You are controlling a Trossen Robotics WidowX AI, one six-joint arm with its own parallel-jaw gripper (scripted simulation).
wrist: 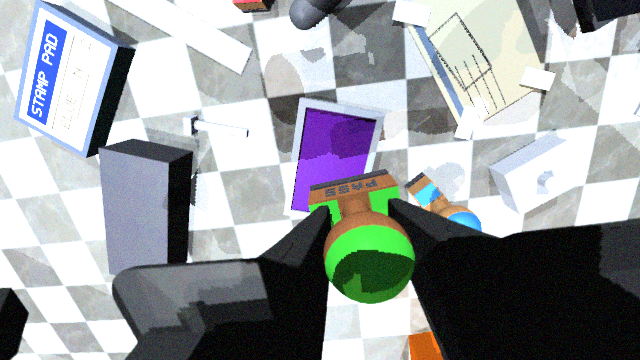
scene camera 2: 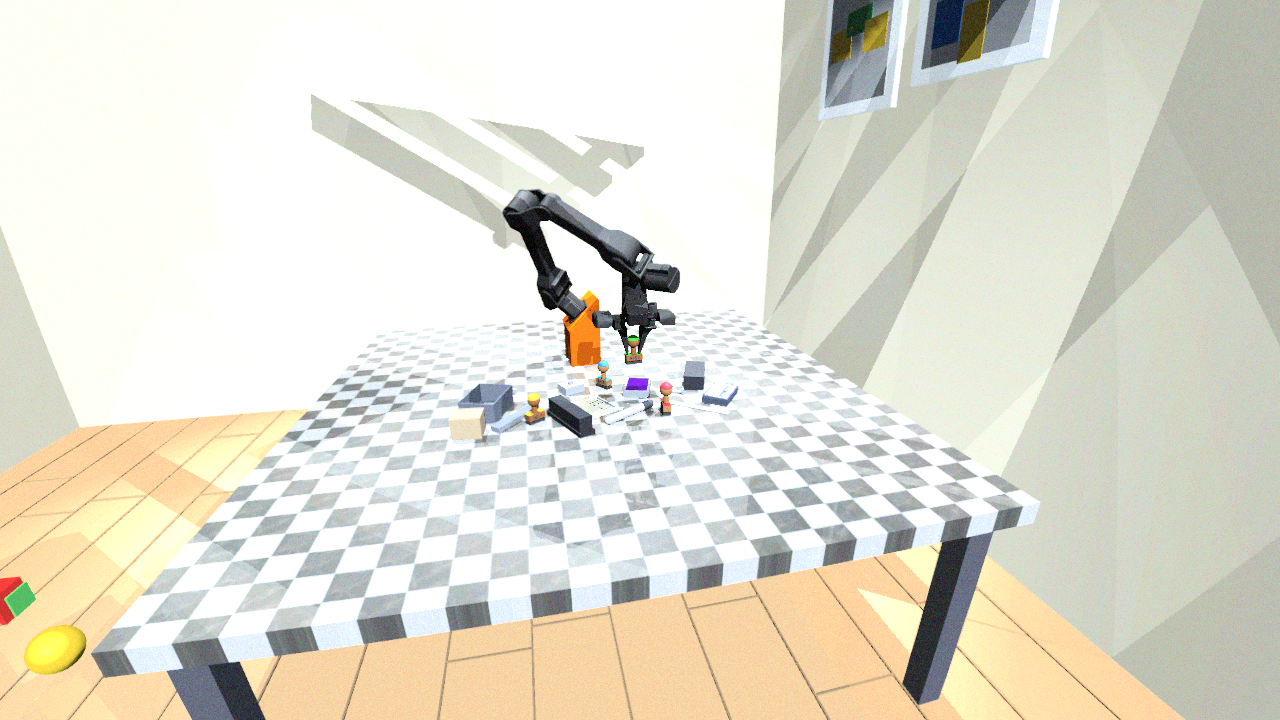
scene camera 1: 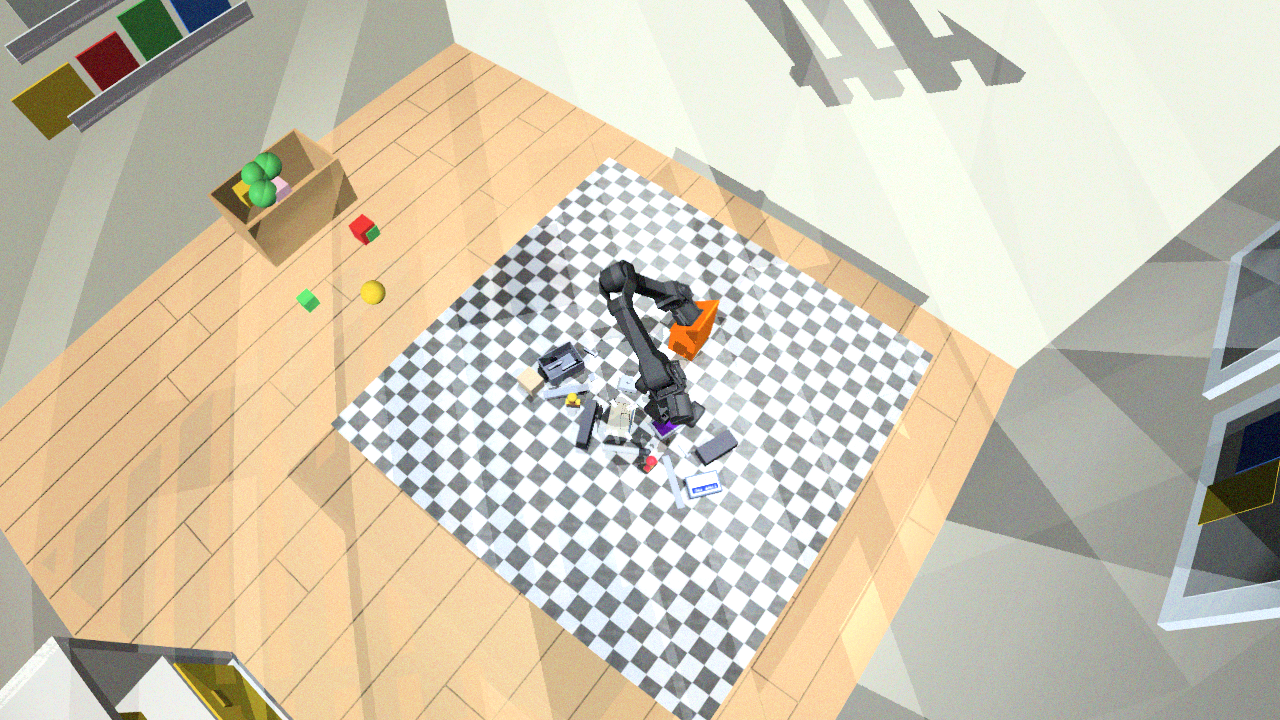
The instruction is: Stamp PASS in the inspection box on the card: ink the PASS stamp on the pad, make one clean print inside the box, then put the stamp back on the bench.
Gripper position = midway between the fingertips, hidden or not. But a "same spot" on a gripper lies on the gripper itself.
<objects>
My gripper shows in the wrist view (358,211), in scene camera 2 and in scene camera 1. The same spot on my gripper: (scene camera 2: 618,325) is (scene camera 1: 652,396).
</objects>
